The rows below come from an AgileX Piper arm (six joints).
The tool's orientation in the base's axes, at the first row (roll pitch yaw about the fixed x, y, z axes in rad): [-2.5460 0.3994 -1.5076]
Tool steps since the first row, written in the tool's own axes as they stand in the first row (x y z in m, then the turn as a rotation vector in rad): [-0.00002 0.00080 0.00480 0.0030 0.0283 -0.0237]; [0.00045 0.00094 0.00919 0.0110 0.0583 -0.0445]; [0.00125 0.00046 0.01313 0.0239 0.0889 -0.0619]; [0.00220 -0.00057 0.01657 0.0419 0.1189 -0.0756]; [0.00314 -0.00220 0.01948 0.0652 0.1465 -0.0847]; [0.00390 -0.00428 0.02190 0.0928 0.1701 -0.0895]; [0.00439 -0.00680 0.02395 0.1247 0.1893 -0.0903]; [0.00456 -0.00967 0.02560 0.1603 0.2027 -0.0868]
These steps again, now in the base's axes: [0.00192 0.00186 -0.00407 -0.0364 -0.0065 0.0023]; [0.00420 0.00302 -0.00767 -0.0723 -0.0163 -0.0005]; [0.00677 0.00361 -0.01074 -0.1067 -0.0293 -0.0080]; [0.00955 0.00379 -0.01320 -0.1382 -0.0458 -0.0201]; [0.01254 0.00370 -0.01494 -0.1650 -0.0659 -0.0365]; [0.01564 0.00352 -0.01601 -0.1858 -0.0891 -0.0557]; [0.01889 0.00338 -0.01646 -0.2005 -0.1155 -0.0775]; [0.02220 0.00334 -0.01630 -0.2078 -0.1448 -0.1009]
